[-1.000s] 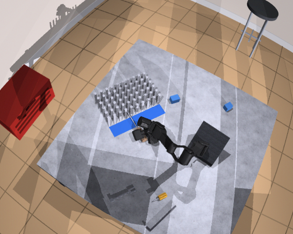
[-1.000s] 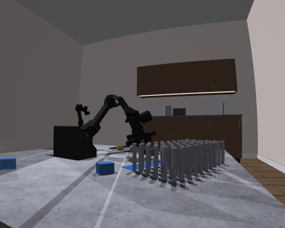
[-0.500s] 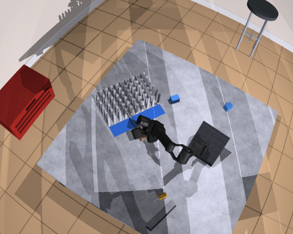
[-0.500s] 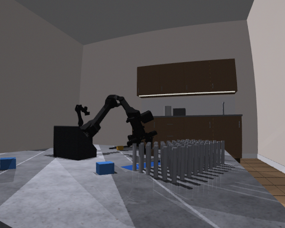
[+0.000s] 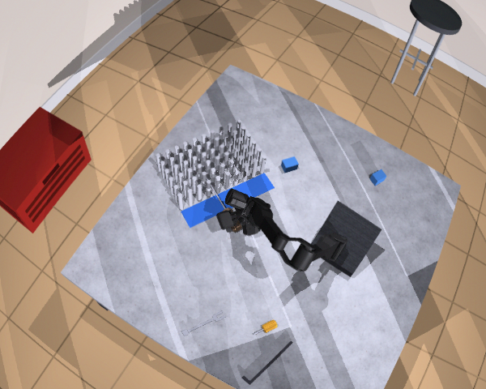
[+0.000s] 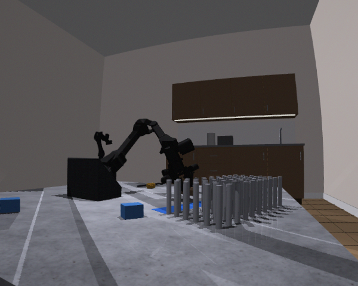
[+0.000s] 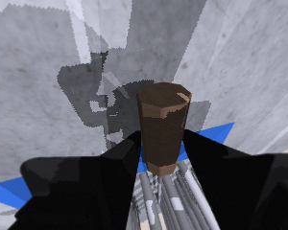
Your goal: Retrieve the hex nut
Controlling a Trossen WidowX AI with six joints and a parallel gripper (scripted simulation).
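Now: gripper tip 90 mm to the left of the blue taped strip, 60 mm short of it and 40 mm above it. Round my gripper tip: wooden-handled tool: 90 mm ahead, 60 mm to the right; grey tool: 410 mm to the left, 100 mm behind, 30 mm below; yellow-handled screwdriver: 310 mm to the left, 310 mm behind, 20 mm below.
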